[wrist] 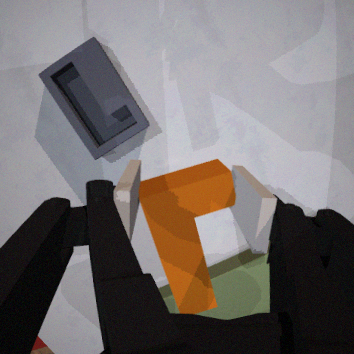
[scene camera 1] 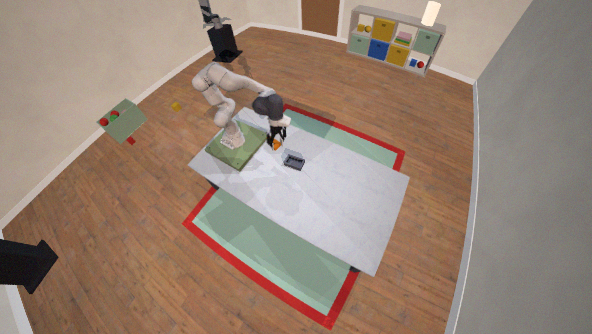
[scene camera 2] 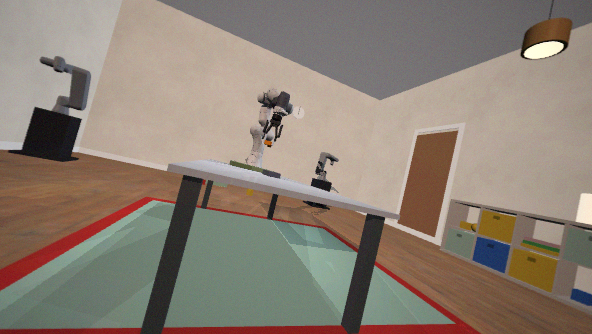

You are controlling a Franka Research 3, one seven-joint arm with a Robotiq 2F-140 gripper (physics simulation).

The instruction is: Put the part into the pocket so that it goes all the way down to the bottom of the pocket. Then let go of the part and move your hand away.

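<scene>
The orange L-shaped part [scene camera 1: 276, 144] [scene camera 2: 268, 143] [wrist: 170, 215] is held by its short-leg end between the pads of my gripper [scene camera 1: 277, 138] [scene camera 2: 271, 139] [wrist: 185, 182], above the table. In the wrist view its long leg runs down toward the palm and its short leg points right at the far end. The dark grey block with the L-shaped pocket [scene camera 1: 300, 167] [scene camera 2: 270, 173] [wrist: 110, 70] lies on the table, ahead and left of the part in the wrist view. Its pocket has the short leg at the near end, pointing right. The part is apart from the block.
The white table [scene camera 1: 345, 200] [scene camera 2: 320, 192] bears the green base plate [scene camera 1: 250, 152] [scene camera 2: 242, 165] [wrist: 235, 295] under the arm, beside the block. A faint translucent bluish shape [wrist: 60, 135] shows beside the block. The shelf unit, bins and other robots stand away from the table.
</scene>
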